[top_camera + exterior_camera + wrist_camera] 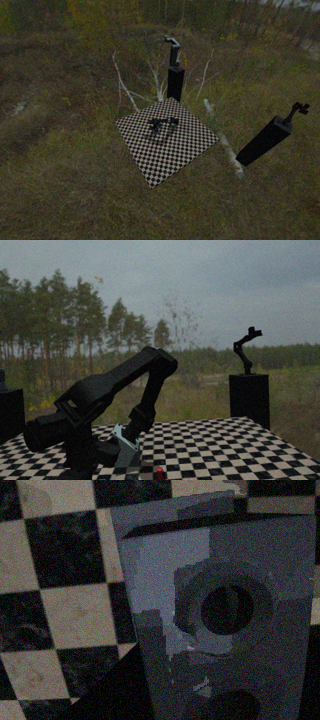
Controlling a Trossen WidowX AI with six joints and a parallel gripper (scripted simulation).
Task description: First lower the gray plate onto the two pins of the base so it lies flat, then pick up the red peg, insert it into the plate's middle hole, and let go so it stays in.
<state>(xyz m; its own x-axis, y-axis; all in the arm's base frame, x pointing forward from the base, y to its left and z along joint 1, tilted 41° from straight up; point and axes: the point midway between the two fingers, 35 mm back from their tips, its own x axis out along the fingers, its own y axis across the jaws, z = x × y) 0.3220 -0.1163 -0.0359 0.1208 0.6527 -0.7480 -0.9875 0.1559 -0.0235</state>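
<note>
Now: the gray base 5 cm below my gripper tip. The rest, counted from my gripper tip: gray plate: 3 cm above; then red peg: 7 cm behind, 18 cm to the left, 2 cm below.
</note>
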